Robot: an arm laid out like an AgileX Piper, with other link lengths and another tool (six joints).
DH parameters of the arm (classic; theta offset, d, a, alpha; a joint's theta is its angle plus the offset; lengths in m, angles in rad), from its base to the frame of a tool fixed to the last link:
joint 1: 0 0.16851 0 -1.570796
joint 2: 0.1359 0 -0.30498 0
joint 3: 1.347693 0 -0.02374 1.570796
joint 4: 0 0.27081 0 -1.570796
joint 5: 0 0 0 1.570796
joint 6: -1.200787 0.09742 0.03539 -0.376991
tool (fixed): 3.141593 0.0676 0 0
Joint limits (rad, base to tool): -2.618..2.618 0..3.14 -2.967..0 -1.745..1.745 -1.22..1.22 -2.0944..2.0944
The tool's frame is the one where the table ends.
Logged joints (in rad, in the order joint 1, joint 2, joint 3, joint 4, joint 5, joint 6), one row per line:
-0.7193 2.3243 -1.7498 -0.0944 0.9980 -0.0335
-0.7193 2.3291 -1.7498 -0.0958 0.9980 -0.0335
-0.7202 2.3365 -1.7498 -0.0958 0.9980 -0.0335
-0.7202 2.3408 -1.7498 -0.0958 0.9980 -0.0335
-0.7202 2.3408 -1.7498 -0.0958 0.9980 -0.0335
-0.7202 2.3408 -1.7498 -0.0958 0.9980 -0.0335
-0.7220 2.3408 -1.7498 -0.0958 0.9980 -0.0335
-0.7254 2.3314 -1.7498 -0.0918 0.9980 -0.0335
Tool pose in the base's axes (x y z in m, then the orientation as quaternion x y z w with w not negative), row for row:
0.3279 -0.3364 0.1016 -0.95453 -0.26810 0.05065 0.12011
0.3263 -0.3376 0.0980 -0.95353 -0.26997 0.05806 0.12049
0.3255 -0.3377 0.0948 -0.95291 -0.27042 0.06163 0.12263
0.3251 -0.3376 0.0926 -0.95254 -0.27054 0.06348 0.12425
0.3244 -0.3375 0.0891 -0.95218 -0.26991 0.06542 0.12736
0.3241 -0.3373 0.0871 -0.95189 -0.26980 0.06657 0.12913
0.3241 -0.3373 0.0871 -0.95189 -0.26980 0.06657 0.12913
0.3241 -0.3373 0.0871 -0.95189 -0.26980 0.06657 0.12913
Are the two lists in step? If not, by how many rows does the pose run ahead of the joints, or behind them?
The pose runs 2 rows behind the joints: the pose in row i belongs to the joints in row i - 2.
